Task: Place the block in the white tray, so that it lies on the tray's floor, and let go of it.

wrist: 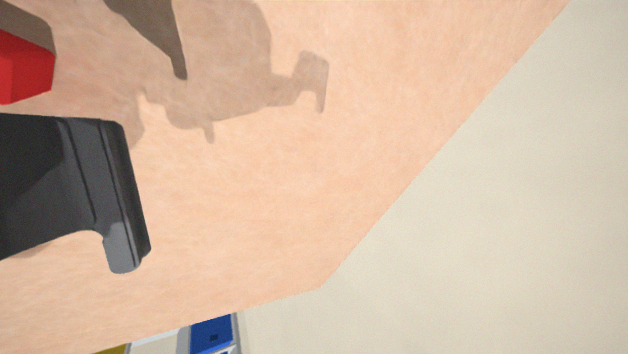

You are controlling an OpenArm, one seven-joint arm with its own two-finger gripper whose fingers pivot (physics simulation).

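Observation:
The red block (pixel 30 70) lies on the pinkish tabletop at the upper left, cut off by the left edge of the view. My gripper (pixel 121 247) is open; one dark finger shows at the left, its tip pointing down the view. The other finger is out of view. The block shows above this finger in the picture, apart from it, with nothing seen held. The white tray does not show in this view.
The pinkish tabletop (pixel 280 200) ends in a slanting edge at the right and a lower edge. Beyond it is the pale floor (pixel 500 225). At the bottom, part of a grey rack (pixel 183 341) shows with a blue bin (pixel 212 331). Arm shadows cross the tabletop.

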